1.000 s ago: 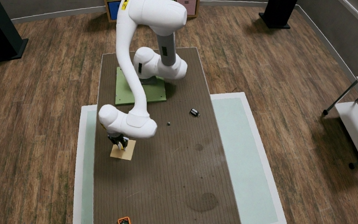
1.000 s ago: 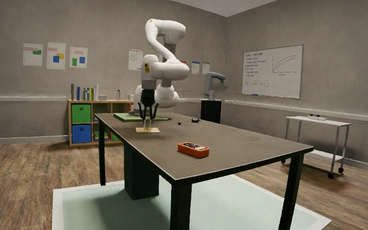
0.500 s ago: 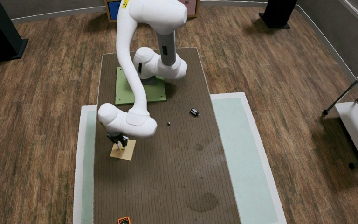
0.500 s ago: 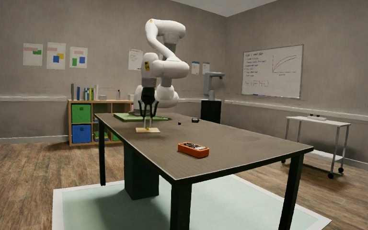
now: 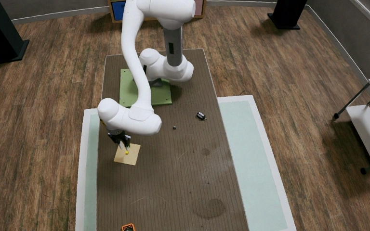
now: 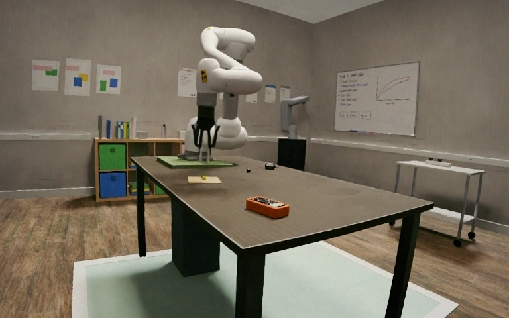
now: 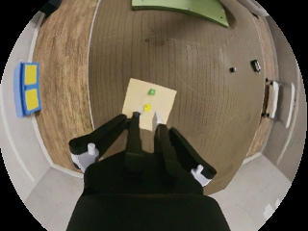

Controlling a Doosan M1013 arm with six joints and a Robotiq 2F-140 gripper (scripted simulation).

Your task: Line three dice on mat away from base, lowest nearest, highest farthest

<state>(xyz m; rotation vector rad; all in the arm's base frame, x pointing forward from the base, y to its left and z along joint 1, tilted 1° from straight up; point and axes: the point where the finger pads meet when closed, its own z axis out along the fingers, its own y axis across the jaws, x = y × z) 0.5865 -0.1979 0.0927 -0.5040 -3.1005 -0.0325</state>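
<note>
The small dark die lies 32 cm to the left of my hand, 14 cm behind it and 11 cm below it. From my hand the other things lie so: yellow die (10 cm below); mat (11 cm below); green die (10 cm below, 5 cm behind, 1 cm to the left).
</note>
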